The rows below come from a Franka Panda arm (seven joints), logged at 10 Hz.
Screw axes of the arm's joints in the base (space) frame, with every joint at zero. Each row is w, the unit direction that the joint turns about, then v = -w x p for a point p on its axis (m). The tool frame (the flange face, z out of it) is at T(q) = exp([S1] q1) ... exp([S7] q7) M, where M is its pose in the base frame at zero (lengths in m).
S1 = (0, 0, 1, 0.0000, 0.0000, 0.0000)
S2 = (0, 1, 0, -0.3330, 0.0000, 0.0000)
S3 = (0, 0, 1, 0.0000, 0.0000, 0.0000)
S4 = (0, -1, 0, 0.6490, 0.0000, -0.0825)
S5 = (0, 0, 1, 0.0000, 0.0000, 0.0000)
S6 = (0, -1, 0, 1.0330, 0.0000, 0.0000)
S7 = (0, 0, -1, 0.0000, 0.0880, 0.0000)
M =
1 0 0 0.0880
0 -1 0 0.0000
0 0 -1 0.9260
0 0 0 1
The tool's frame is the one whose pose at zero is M.
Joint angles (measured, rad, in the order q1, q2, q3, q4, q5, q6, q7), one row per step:
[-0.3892, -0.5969, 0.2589, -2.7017, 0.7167, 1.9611, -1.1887]
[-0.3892, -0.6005, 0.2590, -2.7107, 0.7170, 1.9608, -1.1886]
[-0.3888, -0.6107, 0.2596, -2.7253, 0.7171, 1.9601, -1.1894]
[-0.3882, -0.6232, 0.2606, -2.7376, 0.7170, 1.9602, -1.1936]
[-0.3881, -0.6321, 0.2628, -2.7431, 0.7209, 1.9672, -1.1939]
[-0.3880, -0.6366, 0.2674, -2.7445, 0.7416, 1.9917, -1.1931]
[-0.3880, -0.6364, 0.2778, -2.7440, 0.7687, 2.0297, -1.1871]
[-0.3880, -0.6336, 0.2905, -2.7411, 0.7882, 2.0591, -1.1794]
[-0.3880, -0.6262, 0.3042, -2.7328, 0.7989, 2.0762, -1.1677]
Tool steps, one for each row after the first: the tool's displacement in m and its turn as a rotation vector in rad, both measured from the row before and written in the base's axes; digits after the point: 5 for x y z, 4 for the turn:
[-0.00244, -0.00004, -0.00284, 0.0005, 0.0057, -0.0013]
[-0.00424, 0.00030, -0.00326, -0.0013, 0.0050, -0.0003]
[-0.00372, 0.00049, -0.00154, -0.0034, -0.0015, 0.0033]
[-0.00106, 0.00033, 0.00071, -0.0038, -0.0087, -0.0038]
[0.00228, 0.00026, 0.00244, 0.0011, -0.0245, -0.0188]
[0.00432, 0.00090, 0.00239, -0.0015, -0.0293, -0.0283]
[0.00400, 0.00206, 0.00178, -0.0037, -0.0196, -0.0200]
[0.00430, 0.00335, 0.00165, -0.0036, -0.0075, -0.0114]

